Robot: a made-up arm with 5 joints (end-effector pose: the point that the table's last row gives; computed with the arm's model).
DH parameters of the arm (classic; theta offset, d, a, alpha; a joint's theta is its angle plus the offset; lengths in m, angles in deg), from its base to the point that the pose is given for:
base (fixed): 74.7 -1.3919 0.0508 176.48
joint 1: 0 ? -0.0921 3.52
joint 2: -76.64 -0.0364 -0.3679 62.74
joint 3: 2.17 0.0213 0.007 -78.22
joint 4: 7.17 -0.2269 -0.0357 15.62
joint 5: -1.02 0 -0.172 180
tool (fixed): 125.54 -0.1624 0 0
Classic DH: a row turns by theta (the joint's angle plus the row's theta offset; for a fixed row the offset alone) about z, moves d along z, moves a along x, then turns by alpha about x.
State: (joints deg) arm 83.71 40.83 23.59 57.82 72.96
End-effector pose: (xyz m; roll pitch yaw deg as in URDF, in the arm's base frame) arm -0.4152 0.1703 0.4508 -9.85 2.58 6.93
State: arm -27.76 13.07 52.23 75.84 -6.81
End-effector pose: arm 0.1445 -0.2873 0.4501 16.74 35.22 -155.06
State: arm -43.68 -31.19 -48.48 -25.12 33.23
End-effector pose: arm 0.3760 0.3991 0.3730 -34.20 18.57 -7.95
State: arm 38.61 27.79 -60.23 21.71 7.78
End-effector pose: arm -0.3238 -0.4940 0.3289 -59.36 14.66 -162.93
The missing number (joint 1, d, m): -1.8428
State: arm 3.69 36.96 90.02 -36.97 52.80
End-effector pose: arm -0.1911 -0.2893 0.6225 87.09 12.77 172.96
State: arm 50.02 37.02 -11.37 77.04 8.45
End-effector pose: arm -0.5483 -0.1580 0.4726 -27.97 -12.60 106.68
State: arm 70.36 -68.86 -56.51 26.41 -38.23
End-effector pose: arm 0.2546 -0.1771 0.3707 -35.15 44.92 -64.48
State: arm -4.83 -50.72 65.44 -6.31 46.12
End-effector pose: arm 0.2583 -0.0792 0.5778 55.89 22.94 -95.20
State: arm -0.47 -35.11 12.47 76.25 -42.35
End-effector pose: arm 0.3286 -0.1409 0.4871 -3.19 13.82 -90.98
